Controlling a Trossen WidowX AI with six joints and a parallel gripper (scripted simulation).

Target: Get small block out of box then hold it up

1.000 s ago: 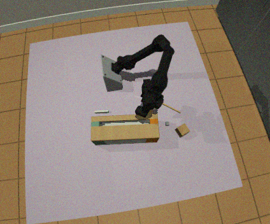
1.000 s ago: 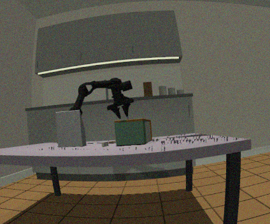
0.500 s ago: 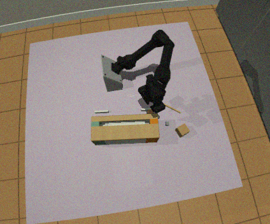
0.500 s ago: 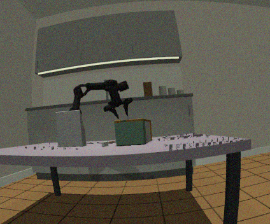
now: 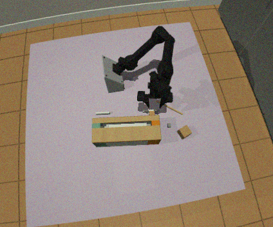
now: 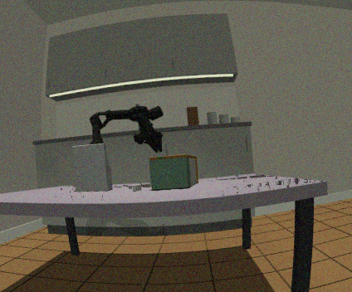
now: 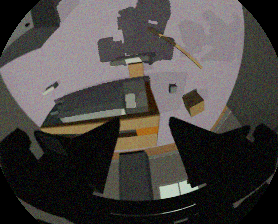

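The tan block lies 20 mm behind my gripper tip and 150 mm below it. The rest, counted from my gripper tip: thin wooden stick 60 mm behind, 120 mm to the left, 160 mm below; box 70 mm ahead, 160 mm to the right, 100 mm below; grey piece 60 mm ahead, 100 mm to the left, 160 mm below.
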